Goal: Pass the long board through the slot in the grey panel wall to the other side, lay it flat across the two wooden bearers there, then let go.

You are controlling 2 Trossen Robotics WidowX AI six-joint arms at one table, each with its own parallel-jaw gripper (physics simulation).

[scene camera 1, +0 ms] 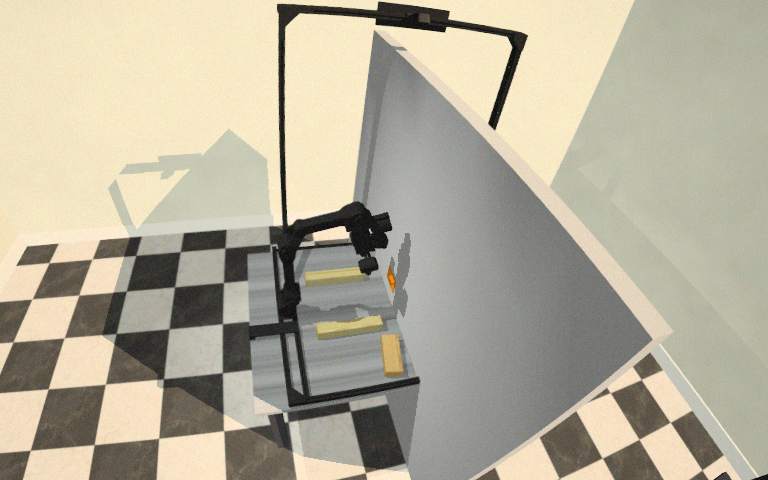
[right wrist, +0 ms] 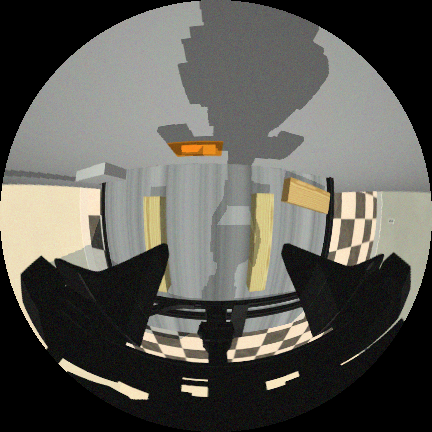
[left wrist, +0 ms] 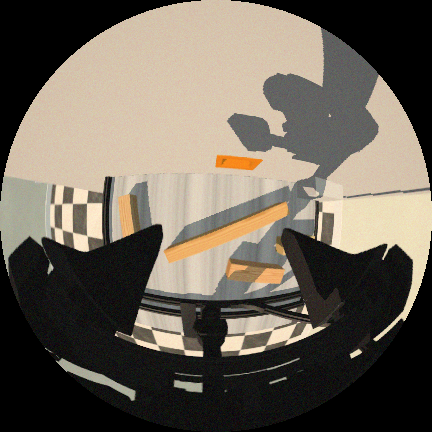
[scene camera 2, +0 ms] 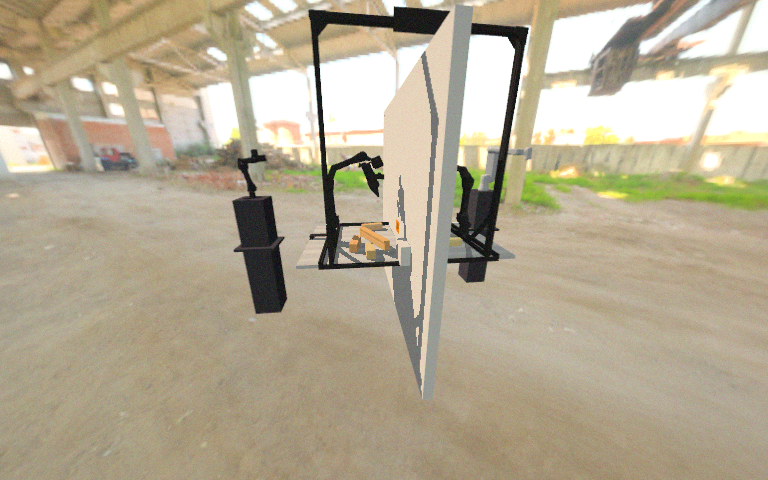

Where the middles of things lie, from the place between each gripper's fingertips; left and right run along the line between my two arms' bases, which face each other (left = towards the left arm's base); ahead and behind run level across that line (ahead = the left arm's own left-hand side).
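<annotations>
I see the orange-framed slot (right wrist: 199,147), and it is 160 mm to the left of my right hand, 40 mm behind it and 150 mm below it. Counted from my left hand, the slot is 150 mm to the right, 40 mm behind and 190 mm below.
</annotations>
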